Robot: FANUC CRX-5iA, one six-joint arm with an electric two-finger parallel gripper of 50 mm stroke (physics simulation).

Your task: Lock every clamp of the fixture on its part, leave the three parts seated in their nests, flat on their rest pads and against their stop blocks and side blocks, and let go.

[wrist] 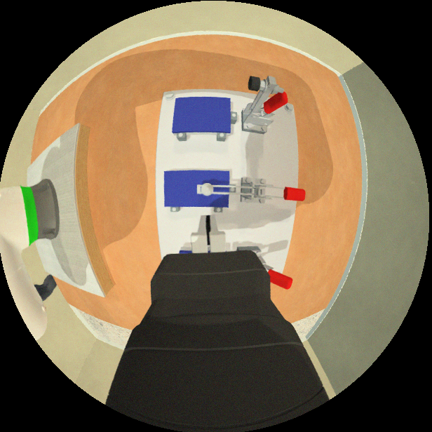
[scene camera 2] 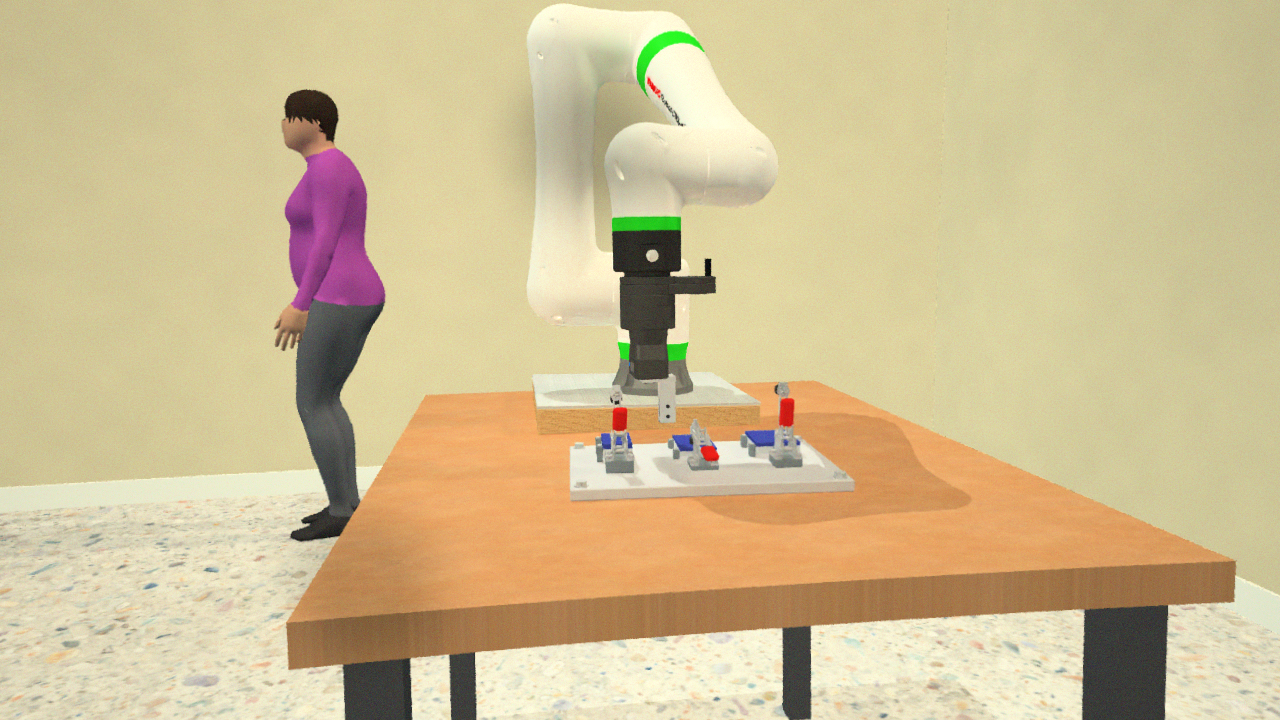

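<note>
My gripper is shut and empty, above the fixture plate between the left and middle clamps. The middle clamp has its arm down, its tip over the middle blue part and its red handle low. The right clamp has its arm raised, clear of the right blue part. The left clamp also stands raised by the left blue part, mostly hidden in the wrist view. Parts look flat beside their blocks; exact contact is unclear.
The robot's base plate stands behind the fixture on the wooden table. Raised clamp arms and red handles stand up at both ends of the fixture. A person stands behind the table at the left.
</note>
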